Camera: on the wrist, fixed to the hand. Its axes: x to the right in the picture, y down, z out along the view.
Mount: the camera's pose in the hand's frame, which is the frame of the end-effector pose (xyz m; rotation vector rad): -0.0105 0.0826 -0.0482 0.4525 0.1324 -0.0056
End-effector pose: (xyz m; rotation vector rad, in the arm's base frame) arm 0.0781 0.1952 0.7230 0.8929 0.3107 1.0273
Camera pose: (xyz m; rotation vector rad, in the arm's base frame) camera -0.0067 0.2279 0.7545 1.2294 0.6750 1.0305
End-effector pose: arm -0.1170 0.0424 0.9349 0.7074 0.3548 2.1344
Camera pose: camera -0.1931 -0.0164 0.9319 0.8133 0.9295 2.1195
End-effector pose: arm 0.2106 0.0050 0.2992 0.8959 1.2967 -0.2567
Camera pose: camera 0.2247 0.0890 0.3439 1.3092 1.3885 -0.5158
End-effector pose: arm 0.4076 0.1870 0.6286 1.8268 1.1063 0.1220
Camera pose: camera 0.4290 0.2014 0.7213 2.2408 1.3094 -0.0141
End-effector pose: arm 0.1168 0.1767 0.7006 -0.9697 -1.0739 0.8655
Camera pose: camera 0.1521 0.1850 0.6115 -0.6326 -0.7231 0.9725
